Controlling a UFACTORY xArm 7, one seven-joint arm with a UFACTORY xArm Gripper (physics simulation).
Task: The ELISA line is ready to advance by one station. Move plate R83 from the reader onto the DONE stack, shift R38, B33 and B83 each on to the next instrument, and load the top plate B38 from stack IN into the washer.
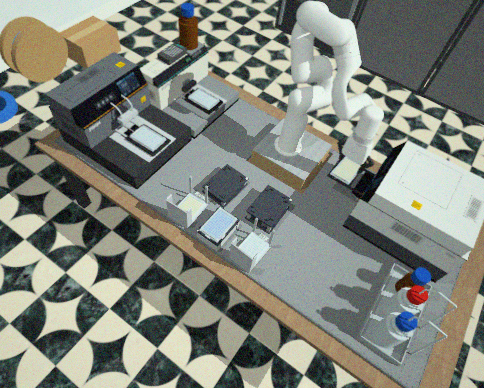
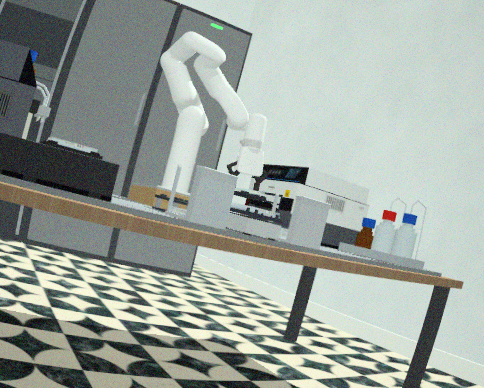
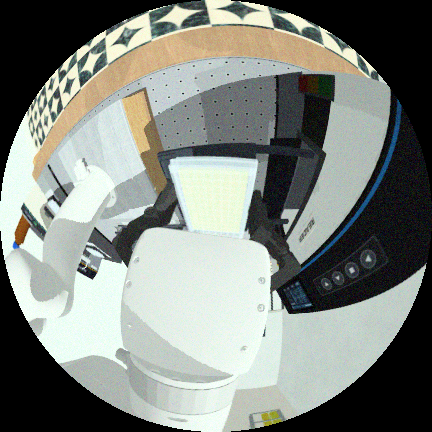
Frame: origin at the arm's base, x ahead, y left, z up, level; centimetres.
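Where they show: gripper, fingertip midpoint: (image 1: 349,166) (image 2: 244,190) (image 3: 212,193); arm's base at its link origin: (image 1: 287,146) (image 3: 97,186).
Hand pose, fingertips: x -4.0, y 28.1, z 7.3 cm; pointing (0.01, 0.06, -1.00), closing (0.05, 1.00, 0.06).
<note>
Things, the pixels of their top centre, and the offset from my fingertips. "*": a spot on its surface instead.
- dark carrier at its top centre: (image 3: 211,199) (image 1: 345,170) dy -0.2, dx +2.0, dz -1.1 cm
- reader at its top centre: (image 1: 435,188) (image 2: 314,176) dy +30.3, dx -1.3, dz +13.6 cm
- beige instrument's bay at a spot on its surface: (image 1: 204,99) * dy -73.9, dx +11.4, dz -5.4 cm
- yellowish plate at its top centre: (image 1: 188,207) dy -37.5, dx +56.7, dz -11.2 cm
- white plate at its top centre: (image 1: 251,248) dy -7.2, dx +53.1, dz -9.9 cm
- bluish plate at its top centre: (image 2: 253,207) (image 1: 218,223) dy -22.3, dx +55.3, dz -6.5 cm
- clear tray at a spot on its surface: (image 1: 372,312) * dy +39.7, dx +40.0, dz -13.0 cm
My gripper (image 1: 353,166) (image 2: 248,186) (image 3: 212,193) is shut on a pale yellow plate, its dark fingers on the two long sides. That plate (image 1: 344,171) (image 3: 215,192) is level, at or just above the dark carrier (image 3: 215,150) of the reader (image 1: 425,185) (image 3: 355,110); a gap is hard to tell. Plates also sit on the dark tubed instrument (image 1: 149,137) and on the beige instrument's bay (image 1: 204,99). A yellowish plate (image 1: 192,203) and a white plate (image 1: 254,245) stand in two holders, with a bluish plate (image 1: 218,225) between them. Plate labels are unreadable.
Two dark square pads (image 1: 226,184) (image 1: 270,205) lie behind the holders. A clear tray (image 1: 372,312) with a brown bottle and two clear bottles (image 2: 385,235) (image 2: 405,240) stands at the right front. The arm's wooden base block (image 1: 287,172) is beside the reader.
</note>
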